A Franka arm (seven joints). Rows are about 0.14 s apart.
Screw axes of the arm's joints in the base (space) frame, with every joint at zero. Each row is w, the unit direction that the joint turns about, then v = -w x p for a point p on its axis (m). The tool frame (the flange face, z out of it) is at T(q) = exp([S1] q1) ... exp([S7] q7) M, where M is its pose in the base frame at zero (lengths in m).
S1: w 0 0 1 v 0 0 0
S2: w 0 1 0 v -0.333 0 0
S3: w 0 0 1 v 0 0 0
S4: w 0 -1 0 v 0.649 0 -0.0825
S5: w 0 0 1 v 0 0 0
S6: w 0 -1 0 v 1.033 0 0
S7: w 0 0 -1 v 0 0.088 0
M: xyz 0.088 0 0.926 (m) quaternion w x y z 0 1 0 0
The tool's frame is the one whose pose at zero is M.
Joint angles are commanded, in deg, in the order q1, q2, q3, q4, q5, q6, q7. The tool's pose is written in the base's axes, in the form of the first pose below.
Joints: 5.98 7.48 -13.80 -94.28 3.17 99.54 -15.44
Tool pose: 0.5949 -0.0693 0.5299; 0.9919 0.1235 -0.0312; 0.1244 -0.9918 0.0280; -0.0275 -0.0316 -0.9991
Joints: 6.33 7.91 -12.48 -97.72 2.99 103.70 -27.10
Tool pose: 0.5987 -0.0539 0.5026; 0.9377 0.3463 -0.0277; 0.3469 -0.9376 0.0240; -0.0177 -0.0321 -0.9993
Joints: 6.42 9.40 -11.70 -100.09 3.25 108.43 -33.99
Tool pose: 0.6065 -0.0455 0.4743; 0.8846 0.4662 -0.0127; 0.4664 -0.8843 0.0219; -0.0010 -0.0253 -0.9997
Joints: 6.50 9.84 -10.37 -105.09 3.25 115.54 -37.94
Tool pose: 0.6063 -0.0328 0.4388; 0.8399 0.5425 0.0153; 0.5422 -0.8400 0.0195; 0.0234 -0.0080 -0.9997
